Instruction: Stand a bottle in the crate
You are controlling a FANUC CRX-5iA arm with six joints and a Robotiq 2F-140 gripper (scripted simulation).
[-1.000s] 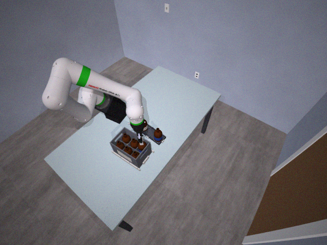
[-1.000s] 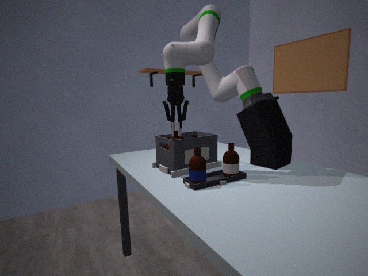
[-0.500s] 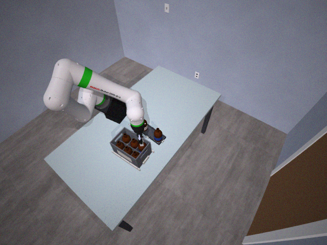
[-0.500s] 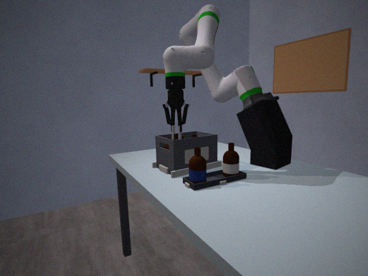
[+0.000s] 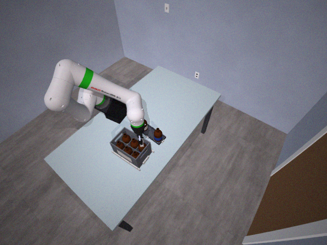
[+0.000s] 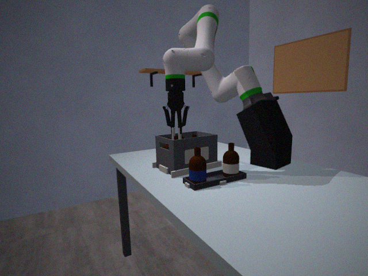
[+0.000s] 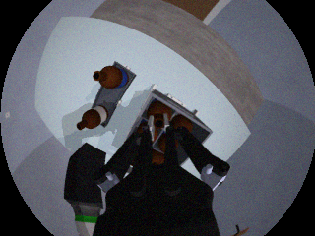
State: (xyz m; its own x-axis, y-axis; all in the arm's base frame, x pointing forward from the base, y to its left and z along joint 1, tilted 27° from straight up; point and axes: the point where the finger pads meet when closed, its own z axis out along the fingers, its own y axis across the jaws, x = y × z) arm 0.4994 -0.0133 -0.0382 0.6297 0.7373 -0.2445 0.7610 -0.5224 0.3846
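My hand is 110 mm above the grey crate, 80 mm past it and 60 mm to the left of it. From my hand the other things lie so: dark tray (190 mm to the left, 180 mm below, 110 mm behind).
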